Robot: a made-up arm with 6 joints.
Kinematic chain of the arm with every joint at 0, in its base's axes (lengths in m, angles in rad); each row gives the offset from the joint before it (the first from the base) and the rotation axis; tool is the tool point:
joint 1: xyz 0 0 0.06 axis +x
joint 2: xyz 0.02 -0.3 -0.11 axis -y
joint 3: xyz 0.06 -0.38 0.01 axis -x
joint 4: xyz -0.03 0 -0.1 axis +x
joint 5: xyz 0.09 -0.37 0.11 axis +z
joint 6: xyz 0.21 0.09 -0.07 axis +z
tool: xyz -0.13 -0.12 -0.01
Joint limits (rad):
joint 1: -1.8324..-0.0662
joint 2: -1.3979..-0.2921
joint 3: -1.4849..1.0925
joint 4: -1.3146..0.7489
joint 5: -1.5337..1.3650
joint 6: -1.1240..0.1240
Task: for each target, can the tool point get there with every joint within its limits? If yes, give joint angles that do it. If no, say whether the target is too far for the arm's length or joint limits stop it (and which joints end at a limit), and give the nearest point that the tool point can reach.
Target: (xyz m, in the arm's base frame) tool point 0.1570 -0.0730 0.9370
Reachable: yes | joints -1.6871 -0.6921 -0.4600 -0.8203 0.0716 -0.8813
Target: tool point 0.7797 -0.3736 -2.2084
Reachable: no: too far | nearest point 0.1539 -0.6066 -0.5278 | short by 1.808 m
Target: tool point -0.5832 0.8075 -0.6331
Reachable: no: joint limits stop it (at a limit: joint 1, joint 3, joint 4, joint 6) | nearest point -0.2911 -0.3362 -0.3010 | short by 1.226 m
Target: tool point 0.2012 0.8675 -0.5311
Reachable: no: joint limits stop it (at a limit: joint 1, joint 2, joint 3, joint 6) | nearest point 0.2010 0.2604 0.4430 | short by 1.148 m
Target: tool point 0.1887 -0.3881 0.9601
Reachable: yes | joints -1.3620 -1.1105 0.4700 -0.1184 0.0865 -0.5967
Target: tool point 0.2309 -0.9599 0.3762
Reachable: yes | joints -0.5267 -1.2834 0.8523 0.1662 0.1459 -0.4481
